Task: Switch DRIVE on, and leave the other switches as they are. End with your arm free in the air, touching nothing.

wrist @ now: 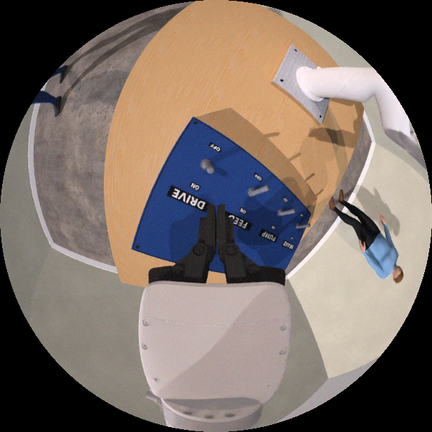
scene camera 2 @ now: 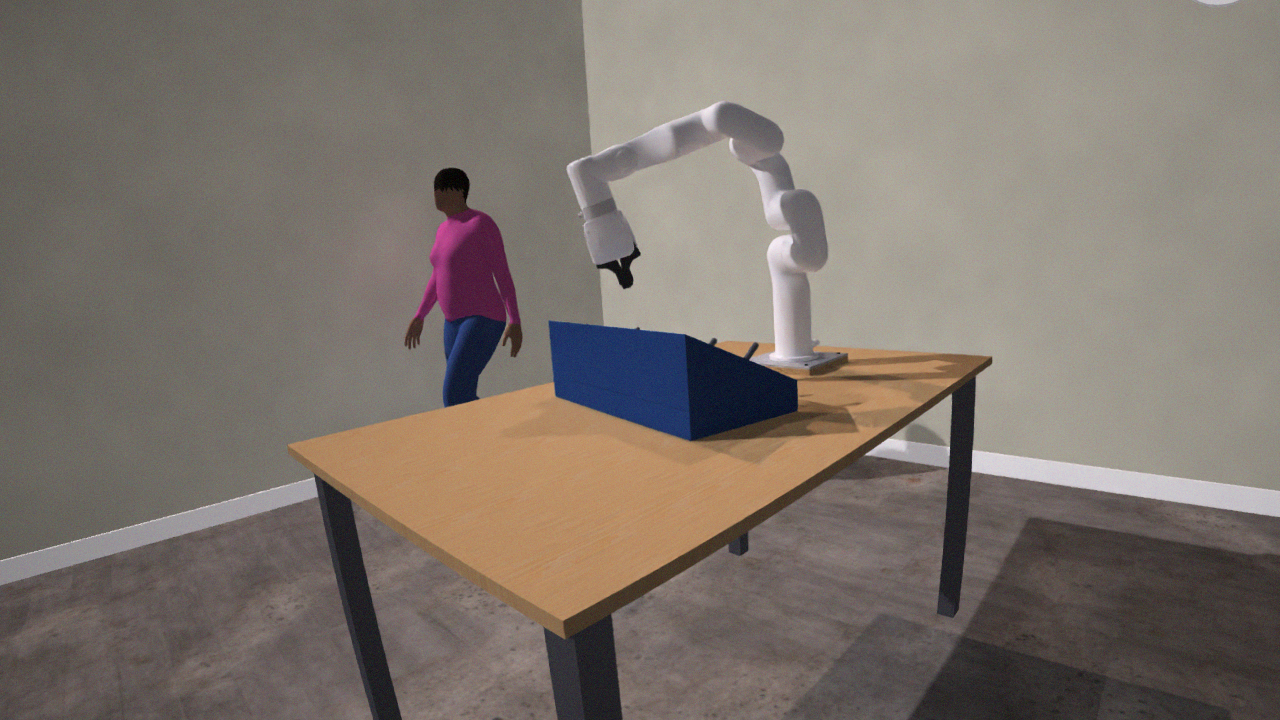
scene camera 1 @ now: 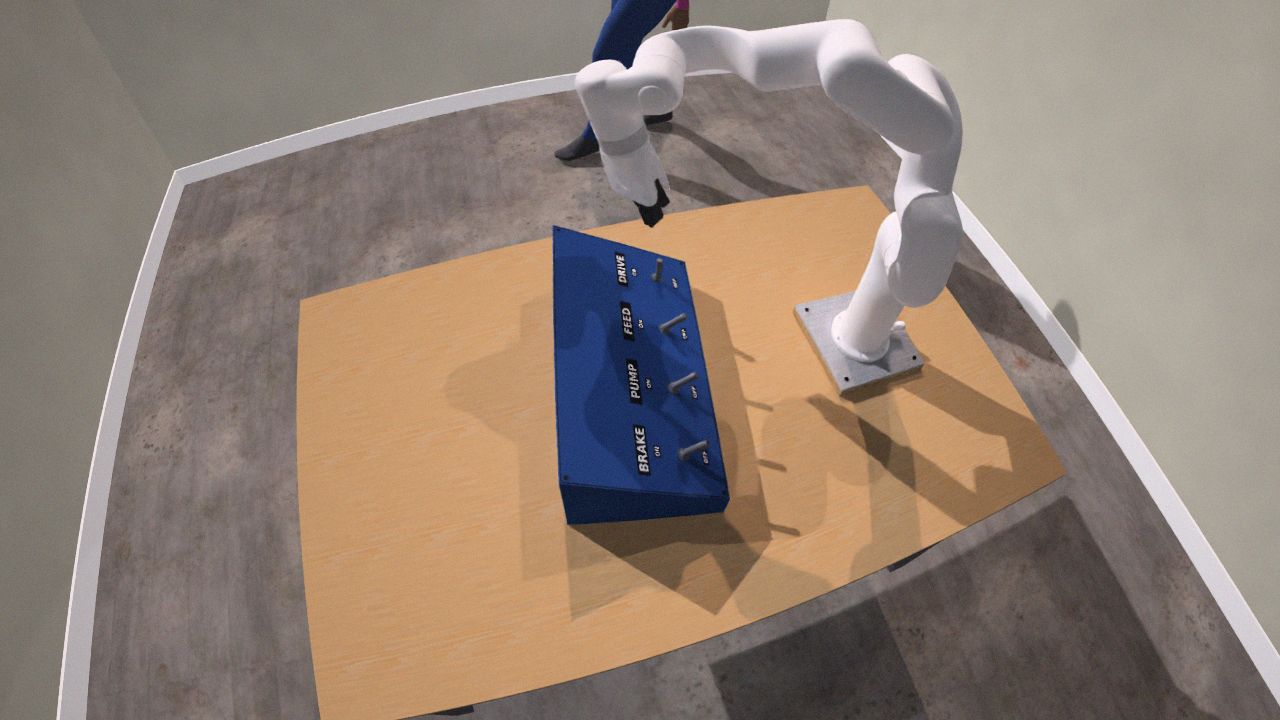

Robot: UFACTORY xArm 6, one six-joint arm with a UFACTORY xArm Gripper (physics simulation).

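Where they show: gripper, fingertip midpoint: [scene camera 2: 628,286] [scene camera 1: 654,221]; arm's base at its link origin: [scene camera 2: 794,357] [scene camera 1: 860,336].
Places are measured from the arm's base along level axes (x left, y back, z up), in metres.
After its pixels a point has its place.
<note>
The blue switch panel [scene camera 1: 581,376] @(z 0.137, x 0.047, y -0.569 m) [scene camera 2: 617,371] @(z 0.071, x 0.008, y -0.603 m) [wrist: 165,220] slopes down toward the arm's base. The DRIVE lever [scene camera 1: 657,270] @(z 0.095, x -0.171, y -0.384 m) [wrist: 207,166] leans to its ON side, unlike the others. The FEED lever [scene camera 1: 673,323] @(z 0.091, x -0.050, y -0.390 m) [wrist: 258,190], PUMP lever [scene camera 1: 682,383] @(z 0.090, x 0.069, y -0.411 m) [wrist: 286,212] and BRAKE lever [scene camera 1: 693,450] @(z 0.091, x 0.187, y -0.431 m) [wrist: 303,225] lean toward OFF. My gripper [scene camera 1: 651,219] @(z 0.214, x -0.178, y -0.395 m) [scene camera 2: 626,284] @(z 0.214, x -0.178, y -0.395 m) [wrist: 216,213] is shut and empty. It hangs in the air above the DRIVE end of the panel, apart from the levers and the panel.
The panel stands on a wooden table [scene camera 1: 402,582] @(z -0.022, x 0.264, y -0.924 m) [scene camera 2: 537,501] @(z -0.021, x 0.233, y -0.945 m) [wrist: 150,100]. The arm's metal base plate [scene camera 1: 872,376] @(z 0.000, x 0.093, y -0.019 m) [scene camera 2: 819,362] @(z 0.000, x 0.095, y -0.031 m) [wrist: 285,70] is on the panel's low side. A person in pink [scene camera 2: 465,268] is beyond the table; another in blue [wrist: 381,255] shows in the wrist view.
</note>
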